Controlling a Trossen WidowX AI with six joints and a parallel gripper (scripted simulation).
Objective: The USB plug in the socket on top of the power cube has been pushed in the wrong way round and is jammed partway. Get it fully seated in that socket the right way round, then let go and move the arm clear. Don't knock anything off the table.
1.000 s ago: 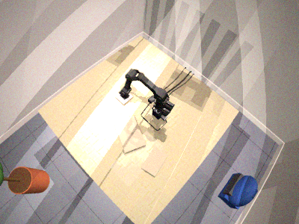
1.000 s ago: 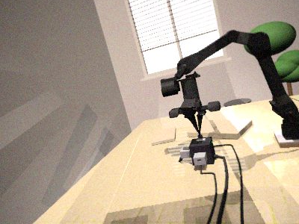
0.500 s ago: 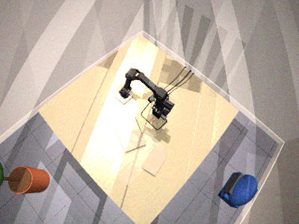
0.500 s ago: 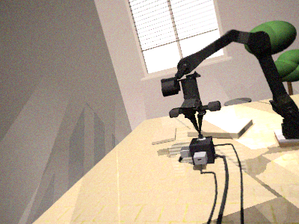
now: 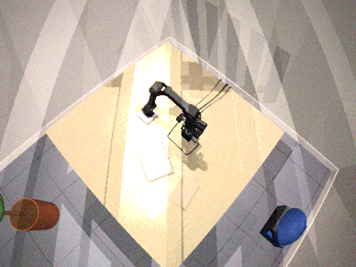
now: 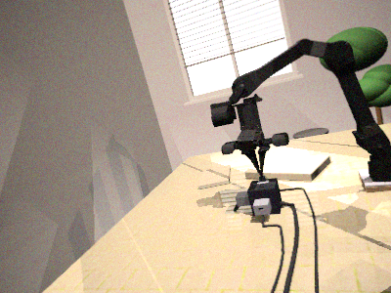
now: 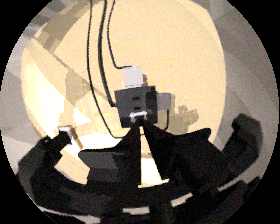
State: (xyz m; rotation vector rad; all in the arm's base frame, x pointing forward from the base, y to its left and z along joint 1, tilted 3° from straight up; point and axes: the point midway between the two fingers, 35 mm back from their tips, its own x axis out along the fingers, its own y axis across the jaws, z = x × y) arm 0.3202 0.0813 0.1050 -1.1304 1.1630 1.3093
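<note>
Now: gripper tip 2 cm above the USB plug.
</note>
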